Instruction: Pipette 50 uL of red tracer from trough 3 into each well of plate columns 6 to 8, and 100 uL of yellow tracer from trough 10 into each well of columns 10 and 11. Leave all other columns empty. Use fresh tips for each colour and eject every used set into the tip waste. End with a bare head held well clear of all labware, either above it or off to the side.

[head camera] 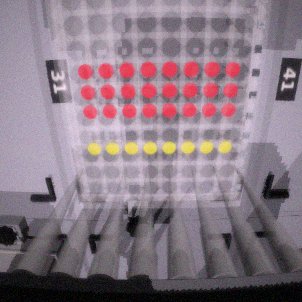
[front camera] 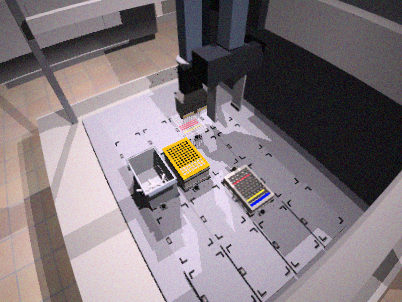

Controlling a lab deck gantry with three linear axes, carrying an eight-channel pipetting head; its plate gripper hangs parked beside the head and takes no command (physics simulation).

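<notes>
The clear well plate (front camera: 200, 128) (head camera: 73, 117) holds three full red columns (head camera: 149, 91) and one yellow column (head camera: 159, 148), which looks like column 10; the columns nearest the tips show no colour. The pipetting head (front camera: 191, 101) is over the plate and carries eight tips (head camera: 143, 245), which show no colour; their ends are near the plate's last columns, height unclear. The trough reservoir (front camera: 228, 178) shows red, yellow and blue strips. The orange tip rack (front camera: 186, 177) has pale tips at its near end. The tip waste (front camera: 157, 191) holds loose tips. The parked plate gripper (front camera: 224, 114) is open and empty.
The waste box and rack stand side by side in front of the plate. The reservoir is to their right. Low walls edge the deck, and a dark panel (front camera: 320, 105) stands at the back right. Slot labels 31 (head camera: 59, 81) and 41 (head camera: 288, 79) flank the plate.
</notes>
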